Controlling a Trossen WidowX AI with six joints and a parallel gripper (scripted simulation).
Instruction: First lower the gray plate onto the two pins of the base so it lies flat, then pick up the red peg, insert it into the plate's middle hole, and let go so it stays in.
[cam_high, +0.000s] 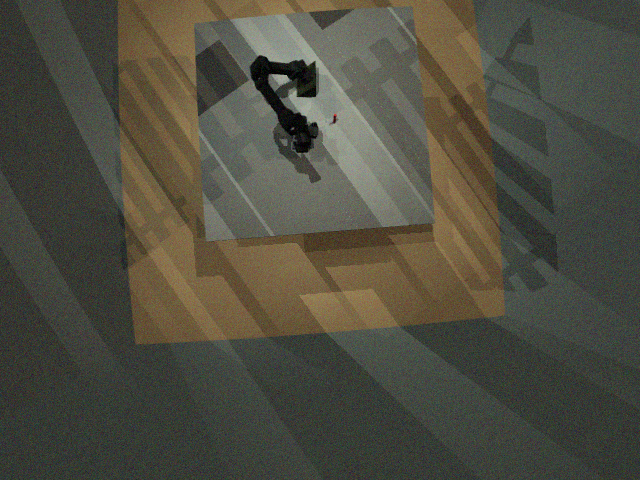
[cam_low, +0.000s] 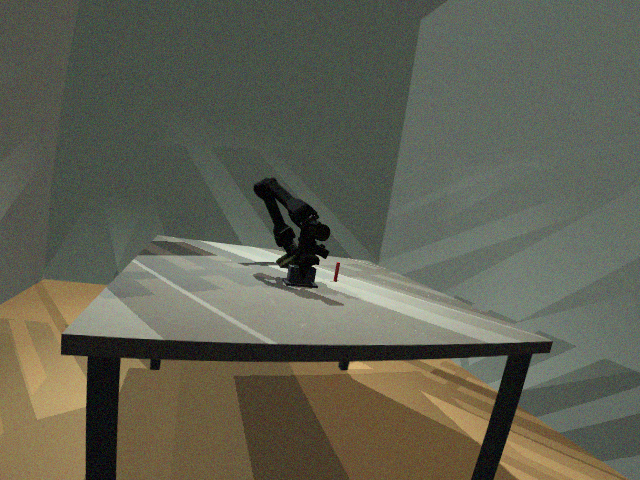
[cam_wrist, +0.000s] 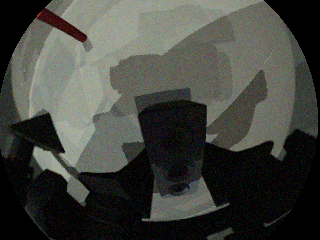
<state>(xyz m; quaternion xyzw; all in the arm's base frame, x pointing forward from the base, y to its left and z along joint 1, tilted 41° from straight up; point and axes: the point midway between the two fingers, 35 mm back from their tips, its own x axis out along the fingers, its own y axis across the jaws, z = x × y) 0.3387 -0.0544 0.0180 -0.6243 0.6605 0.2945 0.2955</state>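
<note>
Right now my gripper tip is 30 mm below the plate. The rest, counted from my gripper tip: base 10 mm below; then red peg 110 mm behind, 180 mm to the left, 20 mm above.
</note>
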